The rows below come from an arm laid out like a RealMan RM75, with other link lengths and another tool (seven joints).
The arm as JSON. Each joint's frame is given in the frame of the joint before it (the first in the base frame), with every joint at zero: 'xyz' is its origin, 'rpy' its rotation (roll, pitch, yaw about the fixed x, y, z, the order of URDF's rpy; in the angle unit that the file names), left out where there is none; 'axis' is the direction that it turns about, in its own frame. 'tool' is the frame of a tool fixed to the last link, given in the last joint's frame.
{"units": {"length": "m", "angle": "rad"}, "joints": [
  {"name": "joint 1", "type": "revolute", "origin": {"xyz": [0.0, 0.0, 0.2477]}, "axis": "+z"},
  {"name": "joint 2", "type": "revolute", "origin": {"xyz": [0.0, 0.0, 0.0], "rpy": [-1.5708, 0.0, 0.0]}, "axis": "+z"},
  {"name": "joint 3", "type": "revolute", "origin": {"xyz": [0.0, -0.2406, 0.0], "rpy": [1.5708, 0.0, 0.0]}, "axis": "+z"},
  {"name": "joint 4", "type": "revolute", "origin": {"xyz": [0.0, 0.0, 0.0], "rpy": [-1.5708, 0.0, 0.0]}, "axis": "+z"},
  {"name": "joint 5", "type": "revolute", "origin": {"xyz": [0.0, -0.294, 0.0], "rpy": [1.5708, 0.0, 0.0]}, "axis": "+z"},
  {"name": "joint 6", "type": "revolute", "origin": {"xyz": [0.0, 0.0, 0.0], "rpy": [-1.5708, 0.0, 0.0]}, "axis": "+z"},
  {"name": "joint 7", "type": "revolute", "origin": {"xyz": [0.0, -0.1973, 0.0], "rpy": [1.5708, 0.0, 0.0]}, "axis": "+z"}
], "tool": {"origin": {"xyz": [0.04, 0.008, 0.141], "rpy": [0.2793, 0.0, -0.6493]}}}
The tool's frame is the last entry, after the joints.
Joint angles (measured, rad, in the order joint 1, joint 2, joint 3, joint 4, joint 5, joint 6, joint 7), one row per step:
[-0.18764 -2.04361 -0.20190 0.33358 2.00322 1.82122 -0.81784]
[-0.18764 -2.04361 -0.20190 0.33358 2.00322 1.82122 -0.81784]
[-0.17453 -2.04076 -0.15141 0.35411 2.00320 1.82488 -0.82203]
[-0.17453 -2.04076 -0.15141 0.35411 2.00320 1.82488 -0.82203]
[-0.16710 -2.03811 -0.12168 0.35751 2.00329 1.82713 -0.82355]
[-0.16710 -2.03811 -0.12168 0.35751 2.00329 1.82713 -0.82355]
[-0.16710 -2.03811 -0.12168 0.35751 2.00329 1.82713 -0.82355]
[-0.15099 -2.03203 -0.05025 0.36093 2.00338 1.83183 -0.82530]
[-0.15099 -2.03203 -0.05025 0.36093 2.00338 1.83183 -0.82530]
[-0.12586 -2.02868 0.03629 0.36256 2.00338 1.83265 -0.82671]
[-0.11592 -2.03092 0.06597 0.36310 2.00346 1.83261 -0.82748]
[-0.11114 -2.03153 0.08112 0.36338 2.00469 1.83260 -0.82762]
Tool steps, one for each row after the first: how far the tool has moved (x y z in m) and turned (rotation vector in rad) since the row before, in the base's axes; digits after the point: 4 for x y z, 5 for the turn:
[0.0000 0.0000 0.0000 0.00000 0.00000 0.00000]
[-0.0003 -0.0059 -0.0089 -0.04299 0.02630 -0.00915]
[0.0000 0.0000 0.0000 0.00000 0.00000 0.00000]
[0.0009 -0.0035 -0.0063 -0.02585 0.00844 -0.00732]
[0.0000 0.0000 0.0000 0.00000 0.00000 0.00000]
[0.0000 0.0000 0.0000 0.00000 0.00000 0.00000]
[0.0032 -0.0086 -0.0160 -0.06223 0.01632 -0.01947]
[0.0000 0.0000 0.0000 0.00000 0.00000 0.00000]
[0.0014 -0.0134 -0.0216 -0.07669 0.01411 -0.01348]
[0.0007 -0.0055 -0.0086 -0.02701 0.00093 -0.00289]
[0.0004 -0.0030 -0.0045 -0.01478 0.00127 -0.00202]

